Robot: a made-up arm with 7 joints.
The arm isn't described. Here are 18 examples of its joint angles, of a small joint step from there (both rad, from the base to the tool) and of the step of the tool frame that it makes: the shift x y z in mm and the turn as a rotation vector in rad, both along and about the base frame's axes.
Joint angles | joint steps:
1: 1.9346 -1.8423 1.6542 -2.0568 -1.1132 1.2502 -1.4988 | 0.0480 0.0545 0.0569 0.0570 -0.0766 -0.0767 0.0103
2: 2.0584 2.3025 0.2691 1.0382 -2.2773 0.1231 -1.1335 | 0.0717 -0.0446 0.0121 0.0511 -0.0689 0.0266 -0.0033
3: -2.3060 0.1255 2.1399 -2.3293 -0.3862 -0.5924 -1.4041 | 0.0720 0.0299 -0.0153 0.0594 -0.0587 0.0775 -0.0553
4: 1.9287 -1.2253 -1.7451 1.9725 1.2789 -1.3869 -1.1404 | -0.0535 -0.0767 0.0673 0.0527 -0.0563 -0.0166 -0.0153
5: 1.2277 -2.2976 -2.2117 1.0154 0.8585 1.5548 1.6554 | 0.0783 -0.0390 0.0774 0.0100 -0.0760 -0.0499 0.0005
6: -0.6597 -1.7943 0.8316 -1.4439 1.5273 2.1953 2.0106 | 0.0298 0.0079 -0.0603 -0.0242 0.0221 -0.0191 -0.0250
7: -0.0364 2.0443 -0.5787 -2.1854 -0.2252 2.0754 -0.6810 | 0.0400 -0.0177 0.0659 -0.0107 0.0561 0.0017 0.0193
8: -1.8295 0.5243 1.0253 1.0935 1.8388 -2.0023 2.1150 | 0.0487 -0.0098 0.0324 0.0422 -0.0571 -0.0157 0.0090
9: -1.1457 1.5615 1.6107 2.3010 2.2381 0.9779 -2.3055 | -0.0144 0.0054 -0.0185 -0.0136 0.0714 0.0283 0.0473
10: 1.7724 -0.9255 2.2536 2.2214 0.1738 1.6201 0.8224 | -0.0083 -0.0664 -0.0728 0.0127 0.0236 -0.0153 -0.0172
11: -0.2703 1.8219 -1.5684 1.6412 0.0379 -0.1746 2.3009 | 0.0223 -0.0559 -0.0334 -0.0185 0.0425 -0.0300 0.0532
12: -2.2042 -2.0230 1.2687 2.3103 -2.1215 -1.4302 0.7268 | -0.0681 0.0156 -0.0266 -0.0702 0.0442 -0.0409 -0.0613
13: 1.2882 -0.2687 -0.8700 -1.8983 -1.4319 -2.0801 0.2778 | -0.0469 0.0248 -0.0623 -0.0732 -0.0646 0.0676 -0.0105
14: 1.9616 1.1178 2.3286 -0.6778 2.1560 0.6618 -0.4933 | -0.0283 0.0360 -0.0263 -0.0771 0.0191 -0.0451 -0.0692
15: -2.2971 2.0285 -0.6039 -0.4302 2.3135 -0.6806 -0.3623 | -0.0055 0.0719 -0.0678 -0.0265 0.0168 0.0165 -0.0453
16: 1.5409 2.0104 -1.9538 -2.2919 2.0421 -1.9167 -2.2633 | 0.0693 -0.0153 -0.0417 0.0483 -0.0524 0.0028 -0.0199
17: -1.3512 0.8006 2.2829 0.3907 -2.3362 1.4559 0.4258 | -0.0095 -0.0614 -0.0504 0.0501 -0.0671 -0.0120 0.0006
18: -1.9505 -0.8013 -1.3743 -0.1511 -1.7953 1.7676 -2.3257 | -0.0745 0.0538 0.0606 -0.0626 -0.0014 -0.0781 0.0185
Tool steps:
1: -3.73 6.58 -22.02 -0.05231 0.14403 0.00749
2: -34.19 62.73 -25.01 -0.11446 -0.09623 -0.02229
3: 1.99 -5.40 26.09 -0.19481 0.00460 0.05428
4: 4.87 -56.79 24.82 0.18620 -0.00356 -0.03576
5: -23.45 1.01 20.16 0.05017 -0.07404 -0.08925
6: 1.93 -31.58 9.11 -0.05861 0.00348 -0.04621
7: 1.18 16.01 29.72 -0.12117 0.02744 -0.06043
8: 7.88 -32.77 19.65 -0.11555 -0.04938 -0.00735
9: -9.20 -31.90 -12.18 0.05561 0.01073 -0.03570
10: -10.60 -7.01 0.92 -0.08485 -0.07468 -0.03639
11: 5.53 -11.73 15.51 0.07909 0.04539 -0.04136
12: 12.68 0.53 10.43 0.05683 0.04789 -0.00917
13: -9.60 -7.95 14.87 -0.07606 -0.13844 0.09745
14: 2.67 20.68 27.58 0.03786 0.05168 -0.11307
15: 34.86 -8.81 28.09 0.06085 0.07328 -0.05157
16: 1.57 25.49 -7.48 0.00274 0.06643 0.05092
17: 19.39 -1.82 -15.07 0.02826 0.01859 -0.03094
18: 9.35 72.33 -1.21 0.10689 -0.00405 -0.04078
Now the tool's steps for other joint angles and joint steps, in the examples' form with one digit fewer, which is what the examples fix.
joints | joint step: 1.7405 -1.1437 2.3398 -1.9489 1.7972 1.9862 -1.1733 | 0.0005 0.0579 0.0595 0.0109 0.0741 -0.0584 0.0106
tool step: 18.9 -7.6 -12.6 0.1287 0.0224 0.0301
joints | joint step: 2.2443 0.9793 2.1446 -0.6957 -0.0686 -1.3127 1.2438 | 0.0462 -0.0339 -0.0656 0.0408 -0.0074 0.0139 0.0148
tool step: -3.9 12.9 0.8 -0.0089 -0.0729 0.0254
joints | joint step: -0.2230 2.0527 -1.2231 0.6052 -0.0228 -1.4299 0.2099 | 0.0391 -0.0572 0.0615 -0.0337 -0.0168 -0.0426 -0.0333
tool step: 21.3 -0.5 -7.1 -0.1365 0.0790 -0.0697
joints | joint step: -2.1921 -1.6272 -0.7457 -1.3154 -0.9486 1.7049 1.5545 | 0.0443 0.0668 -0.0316 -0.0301 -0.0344 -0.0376 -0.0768
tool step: 24.1 -12.7 -40.4 -0.0280 0.0197 -0.0562
